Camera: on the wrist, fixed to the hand. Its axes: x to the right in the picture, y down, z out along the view.
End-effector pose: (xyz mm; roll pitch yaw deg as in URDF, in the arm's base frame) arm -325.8 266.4 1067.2 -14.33 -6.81 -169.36
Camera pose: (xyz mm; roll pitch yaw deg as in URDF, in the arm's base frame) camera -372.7 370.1 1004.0 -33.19 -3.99 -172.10
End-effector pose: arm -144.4 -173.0 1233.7 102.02 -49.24 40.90
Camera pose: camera -165.8 -48.3 1202.7 78.72 -47.90 46.47
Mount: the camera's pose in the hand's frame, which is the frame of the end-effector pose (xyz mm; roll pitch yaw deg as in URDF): 19.3 -90.8 -91.3 -19.18 3.40 -1.96
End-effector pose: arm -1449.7 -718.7 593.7 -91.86 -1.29 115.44
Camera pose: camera -1377.3 -665.2 687.8 -110.85 -3.35 112.10
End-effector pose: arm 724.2 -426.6 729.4 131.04 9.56 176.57
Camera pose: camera 698.9 -553.8 717.8 112.54 8.78 -179.53
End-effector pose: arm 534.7 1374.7 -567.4 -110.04 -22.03 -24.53
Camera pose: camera 488.5 1335.7 -452.1 -128.05 -25.01 -27.31
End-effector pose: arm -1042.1 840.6 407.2 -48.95 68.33 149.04
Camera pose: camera -988.9 958.5 392.4 -78.01 68.75 138.36
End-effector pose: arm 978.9 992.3 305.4 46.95 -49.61 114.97
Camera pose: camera 928.0 1090.5 236.7 26.61 -45.85 116.62
